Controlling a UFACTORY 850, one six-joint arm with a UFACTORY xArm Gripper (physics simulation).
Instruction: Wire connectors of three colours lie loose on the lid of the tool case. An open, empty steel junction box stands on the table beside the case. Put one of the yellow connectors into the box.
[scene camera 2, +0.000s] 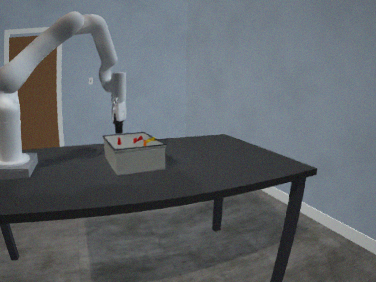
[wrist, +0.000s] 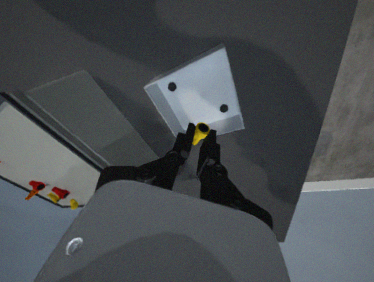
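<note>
My gripper is shut on a yellow connector, held between the fingertips. In the wrist view the connector overlaps the near edge of the open steel junction box, which stands on the table and has two dark round spots on its floor. The box does not show in the scene view. The tool case stands beside the box. On its lid lie red connectors, an orange connector and yellow connectors.
The dark table carries the case and the arm's base. In the scene view the gripper is behind the case, with its fingertips close above the height of the lid's far edge. The table's edge runs down the right of the wrist view.
</note>
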